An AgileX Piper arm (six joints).
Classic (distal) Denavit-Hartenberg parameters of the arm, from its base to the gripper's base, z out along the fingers. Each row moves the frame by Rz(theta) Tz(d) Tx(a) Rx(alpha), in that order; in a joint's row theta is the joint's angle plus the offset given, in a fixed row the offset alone. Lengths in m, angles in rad.
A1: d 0.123  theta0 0  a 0  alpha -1.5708
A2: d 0  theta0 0.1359  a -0.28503  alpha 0
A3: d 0  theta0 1.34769  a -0.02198  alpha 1.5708
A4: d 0.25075  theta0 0  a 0  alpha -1.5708
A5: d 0  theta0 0  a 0  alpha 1.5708
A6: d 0.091  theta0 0  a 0  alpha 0
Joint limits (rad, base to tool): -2.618..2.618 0..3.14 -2.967..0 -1.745..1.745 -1.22..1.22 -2.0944..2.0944
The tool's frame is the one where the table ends.
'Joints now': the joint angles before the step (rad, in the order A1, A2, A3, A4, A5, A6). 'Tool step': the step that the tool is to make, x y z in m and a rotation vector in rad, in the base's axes. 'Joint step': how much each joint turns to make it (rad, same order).
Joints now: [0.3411 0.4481 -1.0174 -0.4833 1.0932 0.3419]
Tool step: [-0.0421 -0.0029 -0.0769 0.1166 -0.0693 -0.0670]
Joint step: [-0.1486 -0.3308 0.3080 0.1098 -0.0703 0.0299]
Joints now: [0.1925 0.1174 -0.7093 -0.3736 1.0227 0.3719]
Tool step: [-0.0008 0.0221 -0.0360 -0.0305 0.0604 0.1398]
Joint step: [-0.1158 -0.0856 0.1243 0.2755 -0.0256 -0.2545]
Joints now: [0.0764 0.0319 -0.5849 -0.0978 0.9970 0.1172]
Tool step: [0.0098 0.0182 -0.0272 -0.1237 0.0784 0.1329]
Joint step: [-0.1296 -0.0129 0.0985 0.2324 0.0003 -0.3410]
